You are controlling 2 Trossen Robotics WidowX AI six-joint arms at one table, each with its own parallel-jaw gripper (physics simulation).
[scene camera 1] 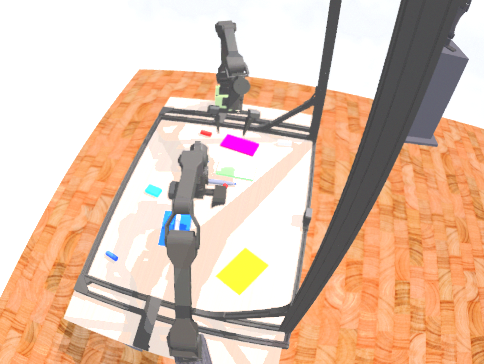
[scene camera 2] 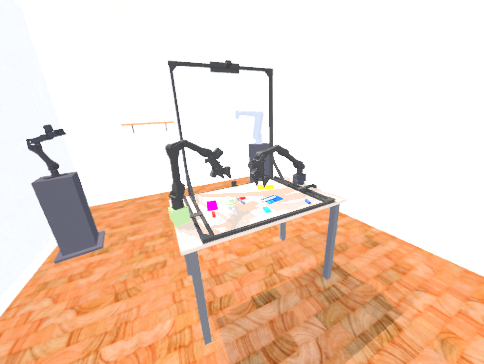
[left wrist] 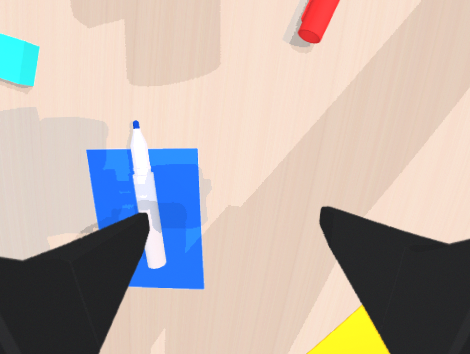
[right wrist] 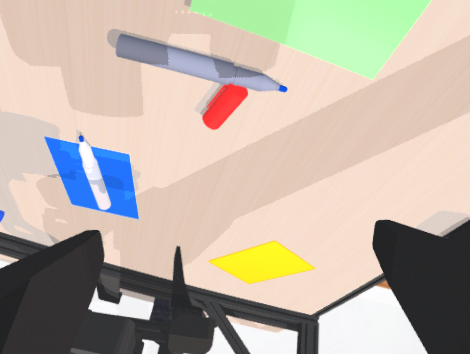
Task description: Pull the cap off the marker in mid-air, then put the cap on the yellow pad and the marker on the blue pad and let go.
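Seen in the pictures: left gripper, fingertip midpoint: (scene camera 1: 198, 205) (scene camera 2: 260, 186) (left wrist: 235, 218) (right wrist: 135, 240); right gripper, fingertip midpoint: (scene camera 1: 230, 134) (scene camera 2: 227, 178) (right wrist: 239, 239); left arm's base at its link origin: (scene camera 1: 189, 351) (scene camera 2: 299, 174); right arm's base at its link origin: (scene camera 1: 225, 90) (scene camera 2: 177, 207).
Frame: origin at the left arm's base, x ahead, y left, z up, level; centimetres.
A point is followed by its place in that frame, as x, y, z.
Note:
The uncapped white marker (scene camera 1: 177, 221) {49.8, -4.7, -7.1} (left wrist: 145, 190) {51.4, -5.4, -7.1} (right wrist: 95, 175) {51.2, -5.7, -7.3} lies on the blue pad (scene camera 1: 165, 236) (left wrist: 182, 200) {49.1, -7.6, -8.7} (right wrist: 122, 200) {44.0, -5.4, -8.7}, its blue tip past the pad's edge. A red cap (scene camera 1: 225, 185) {61.3, -25.3, -6.9} (left wrist: 320, 20) {59.1, -23.0, -6.9} (right wrist: 225, 106) {60.9, -24.3, -6.9} lies on its side on the table, by a grey-blue marker (right wrist: 190, 62) {65.4, -22.3, -7.1}. The yellow pad (scene camera 1: 242, 271) {25.9, -22.5, -8.7} (scene camera 2: 265, 187) {27.5, -21.8, -8.7} (right wrist: 262, 262) {27.2, -23.1, -8.7} bears no cap. My left gripper (scene camera 2: 260, 184) {49.6, -13.2, 0.4} (left wrist: 235, 218) {49.6, -13.2, 0.4} is open and empty above the blue pad's side; its arm hides its fingers in scene camera 1. My right gripper (scene camera 1: 231, 132) {69.7, -29.7, 10.8} (scene camera 2: 226, 176) {69.7, -29.7, 10.8} (right wrist: 239, 239) {69.7, -29.7, 10.8} is open and empty, raised above the table.
A magenta pad (scene camera 1: 240, 145) {81.5, -36.5, -8.0} (scene camera 2: 212, 205) {82.8, -35.2, -8.0} and a small red piece (scene camera 1: 206, 133) {91.7, -23.7, -7.0} (scene camera 2: 214, 214) {93.5, -21.8, -6.9} lie near the right arm. A green pad (right wrist: 325, 35) {66.2, -32.7, -8.0}, a cyan block (scene camera 1: 153, 190) {66.3, 2.7, -7.3} (left wrist: 17, 60) {65.3, 0.7, -7.3} and a blue piece (scene camera 1: 111, 256) {40.2, 22.3, -6.8} (scene camera 2: 307, 201) {42.0, 22.5, -7.1} also lie on the table. A dark frame surrounds it.

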